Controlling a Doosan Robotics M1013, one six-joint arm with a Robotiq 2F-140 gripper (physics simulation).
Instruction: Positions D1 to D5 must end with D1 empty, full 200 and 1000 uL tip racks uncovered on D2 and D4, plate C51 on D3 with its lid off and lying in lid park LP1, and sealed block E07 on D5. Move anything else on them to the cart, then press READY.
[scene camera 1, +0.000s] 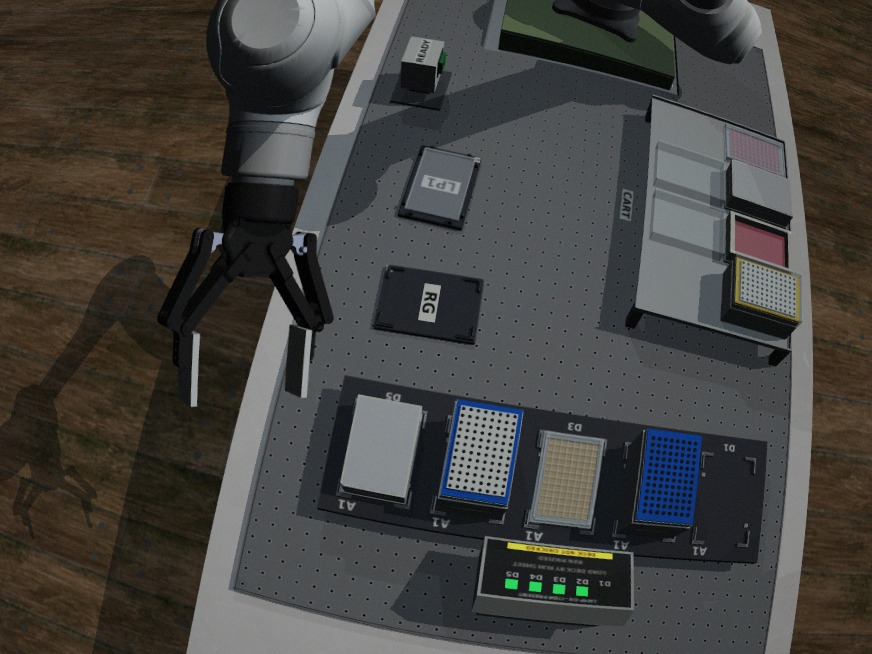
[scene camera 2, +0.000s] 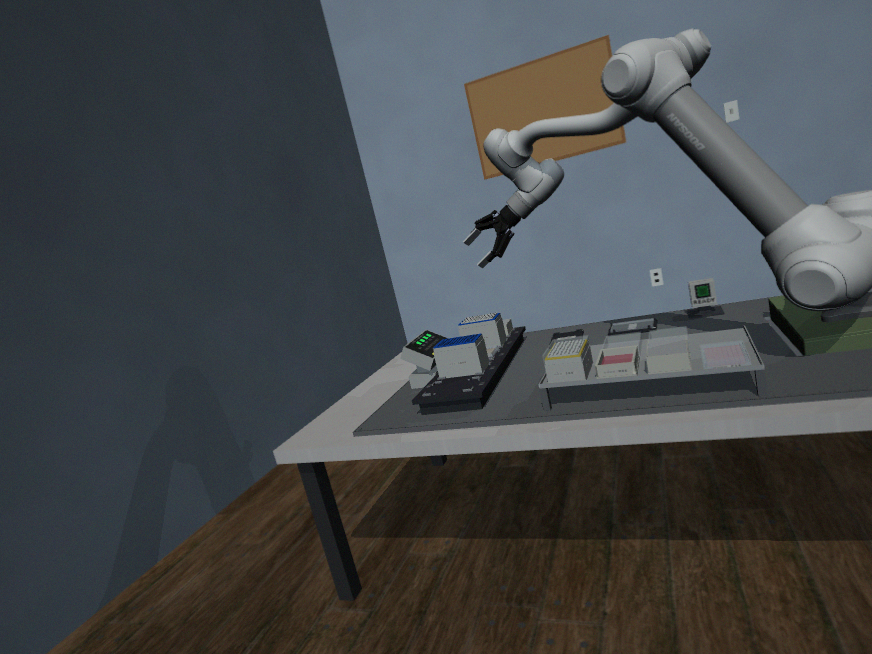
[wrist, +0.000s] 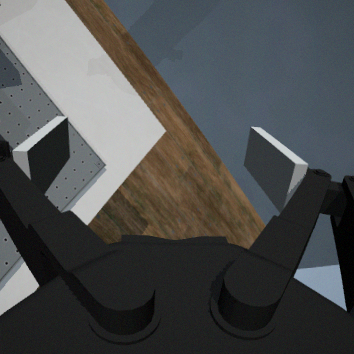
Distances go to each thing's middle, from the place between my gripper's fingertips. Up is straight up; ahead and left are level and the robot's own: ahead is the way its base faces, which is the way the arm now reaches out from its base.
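Counting from my hand, the RG pad (scene camera 1: 424, 303) is 320 mm below, 320 mm behind and 80 mm to the left. The LP1 lid-park pad (scene camera 1: 410, 214) is also 320 mm below my hand, 520 mm behind it and 20 mm to the left of it. The tan well plate (scene camera 1: 565, 492) is well below my hand, a good way behind it and far to the left of it. Then there is the box with green button (scene camera 1: 422, 83), which is far below my hand, a long way behind it and some way to the right of it. Going by their middles, of the things named here the box with green button is the farthest from my hand.
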